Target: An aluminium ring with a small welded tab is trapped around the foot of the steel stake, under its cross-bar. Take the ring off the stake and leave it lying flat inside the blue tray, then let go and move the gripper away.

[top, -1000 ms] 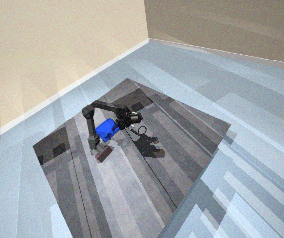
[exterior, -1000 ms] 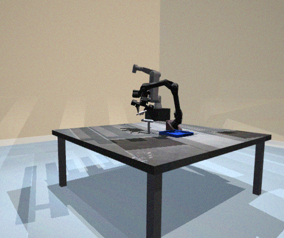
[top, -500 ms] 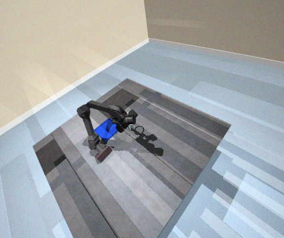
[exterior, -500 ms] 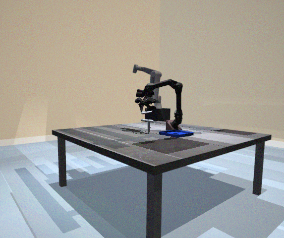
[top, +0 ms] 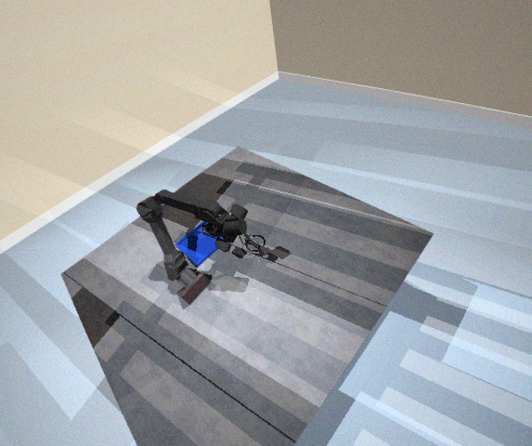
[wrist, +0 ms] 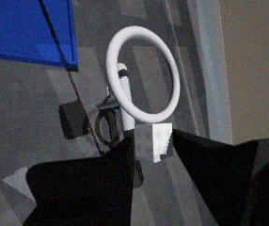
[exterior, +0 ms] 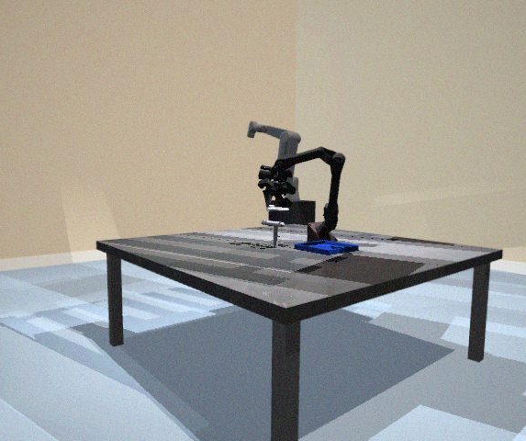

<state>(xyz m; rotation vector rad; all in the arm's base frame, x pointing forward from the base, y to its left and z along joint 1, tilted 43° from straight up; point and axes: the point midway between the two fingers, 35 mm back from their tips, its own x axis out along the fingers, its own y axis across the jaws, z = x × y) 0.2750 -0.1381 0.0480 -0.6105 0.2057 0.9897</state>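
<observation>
Right now my gripper tip is 50 mm to the right of the aluminium ring. The rest, counted from my gripper tip: blue tray 120 mm behind, 220 mm to the left, 150 mm below.
</observation>
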